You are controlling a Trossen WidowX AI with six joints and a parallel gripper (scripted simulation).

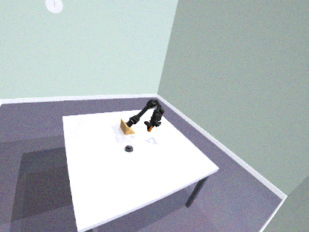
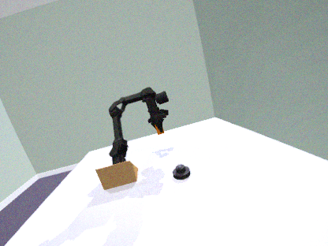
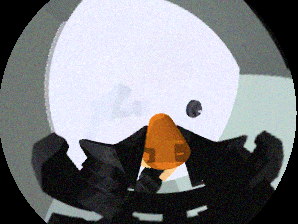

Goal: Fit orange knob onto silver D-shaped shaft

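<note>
My gripper tip is 1 cm to the right of the orange knob and 3 cm below it. Also, from my gripper tip: round dark pedestal (3 cm ahead, 22 cm to the right, 13 cm below).
</note>
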